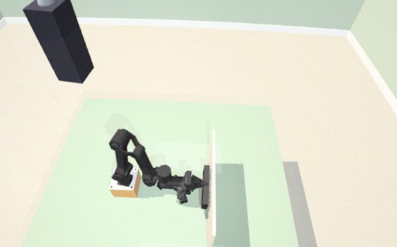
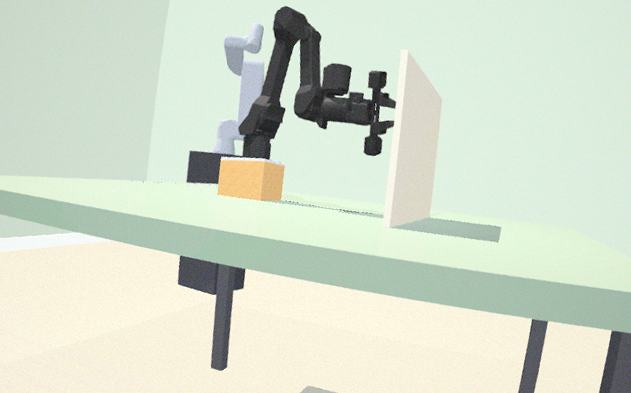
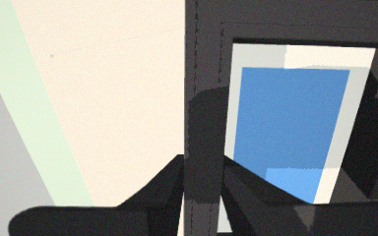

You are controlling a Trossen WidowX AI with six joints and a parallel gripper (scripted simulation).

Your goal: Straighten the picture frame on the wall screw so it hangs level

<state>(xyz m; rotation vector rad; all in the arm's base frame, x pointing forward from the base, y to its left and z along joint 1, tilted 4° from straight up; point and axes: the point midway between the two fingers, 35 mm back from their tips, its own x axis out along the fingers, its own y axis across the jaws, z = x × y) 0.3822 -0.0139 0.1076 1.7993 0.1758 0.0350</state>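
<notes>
My gripper tip is now 10 mm to the right of the picture frame and 50 mm above it. The rest, counted from my gripper tip: cream wall panel: 10 mm ahead, 70 mm below.
</notes>
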